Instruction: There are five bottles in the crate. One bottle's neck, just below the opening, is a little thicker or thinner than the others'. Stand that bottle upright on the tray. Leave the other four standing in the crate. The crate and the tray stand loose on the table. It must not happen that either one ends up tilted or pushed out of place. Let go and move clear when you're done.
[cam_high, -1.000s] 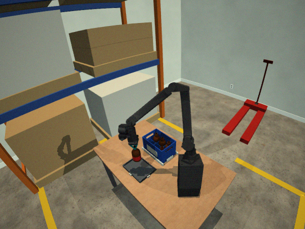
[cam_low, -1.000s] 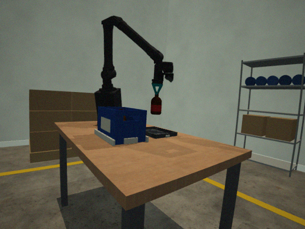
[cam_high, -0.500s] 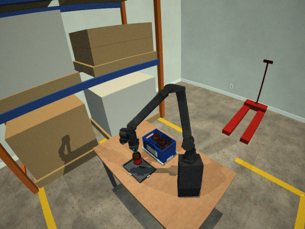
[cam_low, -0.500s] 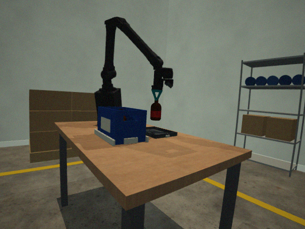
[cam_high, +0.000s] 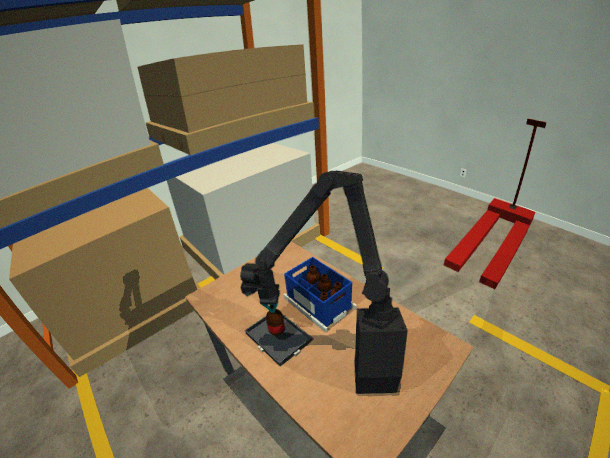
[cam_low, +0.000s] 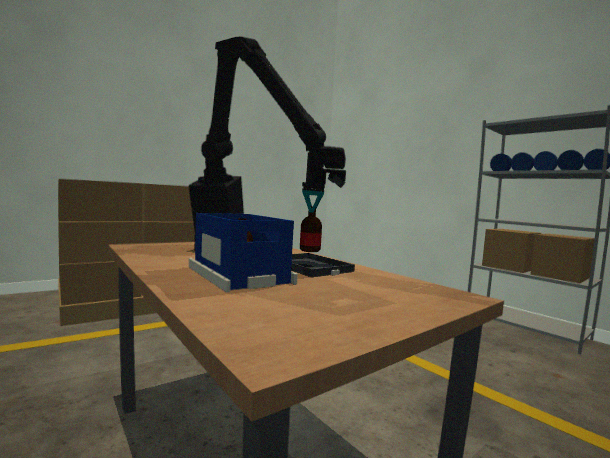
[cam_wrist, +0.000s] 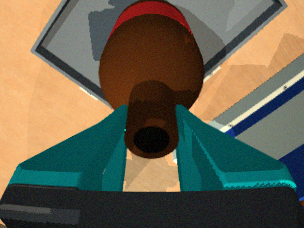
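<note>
Right now the bottle is 60 mm below my hand. Round my hand: crate: 280 mm to the right, 120 mm below; dark tray: 190 mm below.
</note>
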